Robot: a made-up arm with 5 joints.
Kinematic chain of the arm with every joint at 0, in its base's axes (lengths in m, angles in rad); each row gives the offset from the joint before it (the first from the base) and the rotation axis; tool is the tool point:
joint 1: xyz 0 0 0.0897 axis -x
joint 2: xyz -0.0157 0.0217 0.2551 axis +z
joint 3: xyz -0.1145 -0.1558 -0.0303 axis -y
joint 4: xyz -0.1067 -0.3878 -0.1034 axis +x
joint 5: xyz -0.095 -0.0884 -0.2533 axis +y
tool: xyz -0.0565 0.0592 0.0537
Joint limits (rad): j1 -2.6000..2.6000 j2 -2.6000..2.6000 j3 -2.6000..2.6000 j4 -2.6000..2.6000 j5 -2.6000..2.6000
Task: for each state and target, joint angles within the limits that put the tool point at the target. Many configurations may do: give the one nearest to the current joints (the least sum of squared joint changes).
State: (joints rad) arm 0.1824 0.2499 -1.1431 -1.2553 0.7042
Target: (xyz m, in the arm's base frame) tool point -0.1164 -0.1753 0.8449
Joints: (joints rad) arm 0.7785 0.0692 -1.2731 -2.2042 0.9482
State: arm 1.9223 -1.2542 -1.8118 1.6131 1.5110
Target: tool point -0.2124 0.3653 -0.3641
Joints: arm 1.6610 -2.0613 -1.7484 1.3575 1.5068
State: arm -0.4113 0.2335 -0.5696 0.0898 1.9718
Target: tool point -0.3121 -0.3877 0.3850
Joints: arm 0.4557 0.2312 -0.7214 0.7255 1.9590
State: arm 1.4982 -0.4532 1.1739 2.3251 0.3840
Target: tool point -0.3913 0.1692 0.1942
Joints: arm 2.4270 -0.5681 1.0586 2.2187 0.7084
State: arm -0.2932 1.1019 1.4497 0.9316 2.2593
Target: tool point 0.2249 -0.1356 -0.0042
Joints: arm -0.6244 0.8834 1.0202 1.2245 2.5306
